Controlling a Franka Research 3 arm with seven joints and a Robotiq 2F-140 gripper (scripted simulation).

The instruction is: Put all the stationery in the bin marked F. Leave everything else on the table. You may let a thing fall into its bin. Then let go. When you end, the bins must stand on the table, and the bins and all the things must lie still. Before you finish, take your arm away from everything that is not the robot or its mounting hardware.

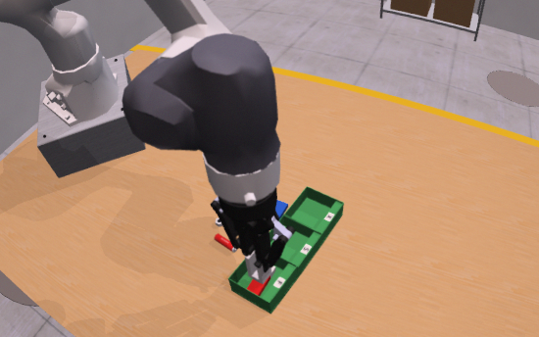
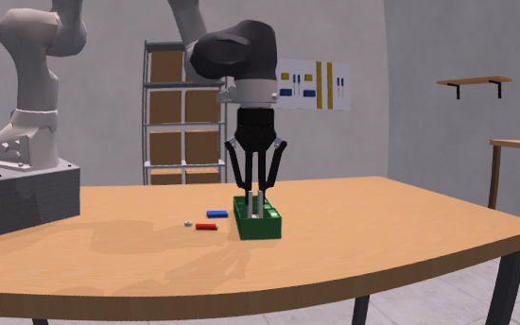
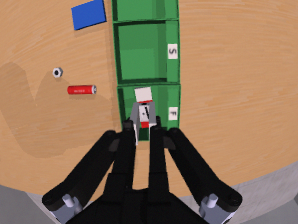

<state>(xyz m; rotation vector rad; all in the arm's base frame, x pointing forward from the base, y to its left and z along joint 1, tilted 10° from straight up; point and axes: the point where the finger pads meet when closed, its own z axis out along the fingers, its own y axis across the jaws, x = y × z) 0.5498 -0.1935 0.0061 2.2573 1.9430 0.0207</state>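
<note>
My gripper is now 3 cm above the white sharpener-like piece. From my hand the other things lie so: red cylinder: 10 cm behind, 6 cm below, 5 cm to the left; then green three-compartment bin: 8 cm to the left, 4 cm below, 2 cm ahead; then eraser: 5 cm below.
</note>
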